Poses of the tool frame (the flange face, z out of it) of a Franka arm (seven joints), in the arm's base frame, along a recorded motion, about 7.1 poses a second.
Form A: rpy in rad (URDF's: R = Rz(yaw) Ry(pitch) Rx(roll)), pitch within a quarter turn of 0, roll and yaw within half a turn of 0; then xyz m.
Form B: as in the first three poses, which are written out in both.
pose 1, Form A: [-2.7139 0.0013 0.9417 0.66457 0.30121 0.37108]
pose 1, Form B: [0.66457 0.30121 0.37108 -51.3 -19.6 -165.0]
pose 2, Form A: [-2.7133 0.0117 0.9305 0.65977 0.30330 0.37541]
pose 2, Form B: [0.65977 0.30330 0.37541 -50.6 -19.8 -165.2]
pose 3, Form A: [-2.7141 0.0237 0.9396 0.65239 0.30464 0.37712]
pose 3, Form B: [0.65239 0.30464 0.37712 -51.0 -20.3 -166.0]
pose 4, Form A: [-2.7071 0.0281 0.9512 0.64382 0.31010 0.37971]
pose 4, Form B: [0.64382 0.31010 0.37971 -51.6 -20.9 -166.1]
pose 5, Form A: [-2.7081 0.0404 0.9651 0.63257 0.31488 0.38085]
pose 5, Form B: [0.63257 0.31488 0.38085 -52.3 -21.5 -167.0]
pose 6, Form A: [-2.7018 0.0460 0.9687 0.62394 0.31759 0.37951]
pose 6, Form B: [0.62394 0.31759 0.37951 -52.4 -22.0 -167.1]
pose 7, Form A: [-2.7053 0.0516 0.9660 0.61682 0.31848 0.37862]
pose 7, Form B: [0.61682 0.31848 0.37862 -52.2 -22.0 -167.4]
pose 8, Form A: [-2.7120 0.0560 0.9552 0.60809 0.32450 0.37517]
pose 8, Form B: [0.60809 0.32450 0.37517 -51.7 -21.7 -167.6]
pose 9, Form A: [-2.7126 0.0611 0.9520 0.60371 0.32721 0.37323]
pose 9, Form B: [0.60371 0.32721 0.37323 -51.4 -21.8 -167.8]
